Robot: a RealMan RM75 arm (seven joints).
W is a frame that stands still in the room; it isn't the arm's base.
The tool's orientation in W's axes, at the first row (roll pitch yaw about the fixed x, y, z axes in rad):
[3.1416 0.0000 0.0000]
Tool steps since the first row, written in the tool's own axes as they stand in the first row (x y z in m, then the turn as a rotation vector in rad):
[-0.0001 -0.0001 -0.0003 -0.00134 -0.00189 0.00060]
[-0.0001 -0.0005 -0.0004 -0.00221 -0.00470 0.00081]
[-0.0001 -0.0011 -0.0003 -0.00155 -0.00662 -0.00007]
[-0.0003 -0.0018 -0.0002 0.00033 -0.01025 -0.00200]
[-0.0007 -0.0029 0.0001 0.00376 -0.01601 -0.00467]
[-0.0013 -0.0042 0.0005 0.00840 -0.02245 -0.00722]
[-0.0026 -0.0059 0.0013 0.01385 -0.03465 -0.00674]
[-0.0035 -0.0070 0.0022 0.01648 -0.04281 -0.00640]
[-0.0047 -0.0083 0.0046 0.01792 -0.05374 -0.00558]
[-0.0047 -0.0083 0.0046 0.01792 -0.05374 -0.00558]
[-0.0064 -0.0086 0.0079 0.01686 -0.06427 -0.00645]
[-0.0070 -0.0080 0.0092 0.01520 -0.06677 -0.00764]
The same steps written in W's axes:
[-0.0001 0.0001 0.0003 -0.00134 0.00189 -0.00060]
[-0.0001 0.0005 0.0004 -0.00221 0.00470 -0.00081]
[-0.0001 0.0011 0.0003 -0.00155 0.00662 0.00007]
[-0.0003 0.0018 0.0002 0.00033 0.01025 0.00200]
[-0.0007 0.0029 -0.0001 0.00376 0.01601 0.00467]
[-0.0013 0.0042 -0.0005 0.00840 0.02245 0.00722]
[-0.0026 0.0059 -0.0013 0.01385 0.03465 0.00674]
[-0.0035 0.0070 -0.0022 0.01648 0.04281 0.00640]
[-0.0047 0.0083 -0.0046 0.01792 0.05374 0.00558]
[-0.0047 0.0083 -0.0046 0.01792 0.05374 0.00558]
[-0.0064 0.0086 -0.0079 0.01686 0.06427 0.00645]
[-0.0070 0.0080 -0.0092 0.01520 0.06677 0.00764]

